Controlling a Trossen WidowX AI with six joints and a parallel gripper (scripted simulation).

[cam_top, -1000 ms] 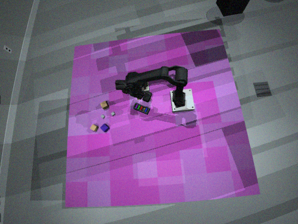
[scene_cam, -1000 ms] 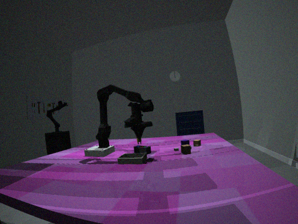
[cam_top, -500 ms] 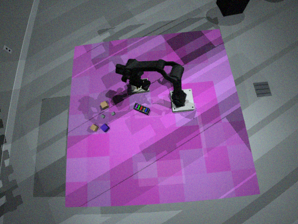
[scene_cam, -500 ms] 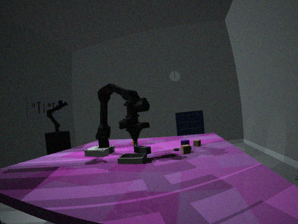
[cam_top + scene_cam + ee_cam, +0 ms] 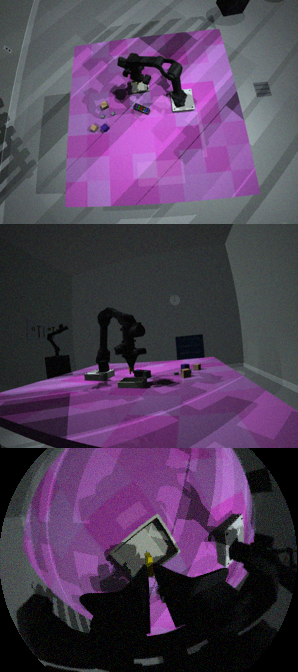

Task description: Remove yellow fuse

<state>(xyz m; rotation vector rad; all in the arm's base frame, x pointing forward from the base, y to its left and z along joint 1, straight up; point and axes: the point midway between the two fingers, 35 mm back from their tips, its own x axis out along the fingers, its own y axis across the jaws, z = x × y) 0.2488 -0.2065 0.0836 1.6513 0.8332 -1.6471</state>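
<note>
Now: the yellow fuse 1 cm below my gripper tip. From my gripper tip the other things lie so: white tray (9 cm below).
</note>
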